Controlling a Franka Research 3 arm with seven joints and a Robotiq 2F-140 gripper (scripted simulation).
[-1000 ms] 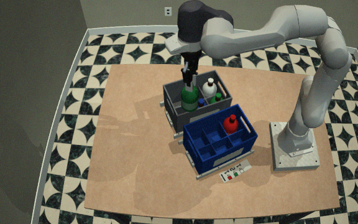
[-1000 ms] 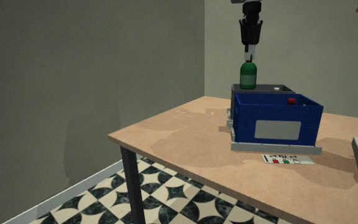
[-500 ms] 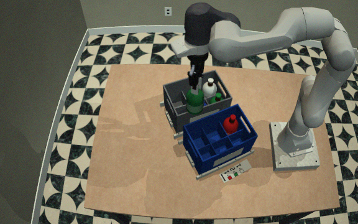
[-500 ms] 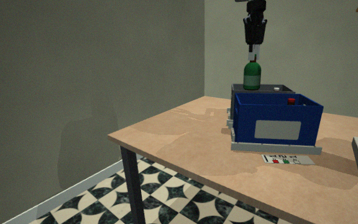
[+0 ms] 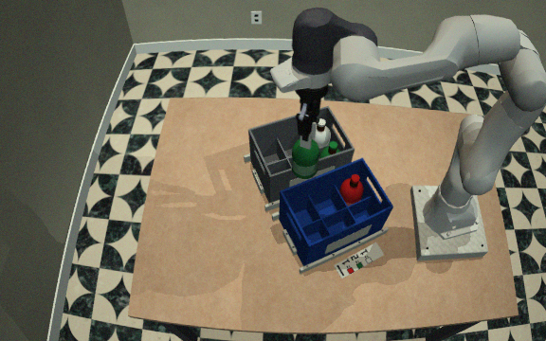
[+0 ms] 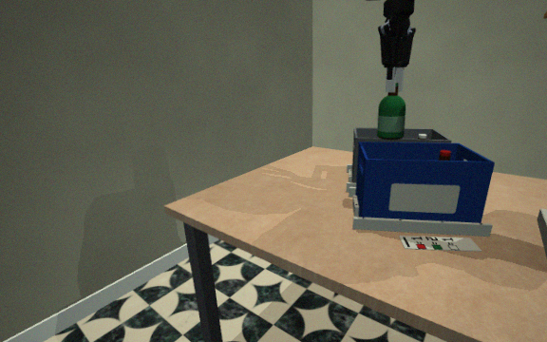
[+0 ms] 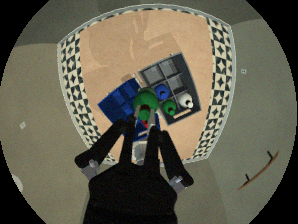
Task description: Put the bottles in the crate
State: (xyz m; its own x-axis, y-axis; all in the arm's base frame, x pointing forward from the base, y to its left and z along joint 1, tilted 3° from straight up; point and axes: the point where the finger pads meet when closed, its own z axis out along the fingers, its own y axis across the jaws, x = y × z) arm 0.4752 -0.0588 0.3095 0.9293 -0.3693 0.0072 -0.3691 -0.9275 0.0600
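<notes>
My hand is 9 cm past the blue crate, 9 cm to the right of it and 26 cm above it. Also, from my hand: red bottle (15 cm behind, 1 cm to the left, 26 cm below); grey crate (1 cm ahead, 11 cm to the right, 26 cm below); blue bottle (1 cm behind, 7 cm to the right, 26 cm below).
</notes>
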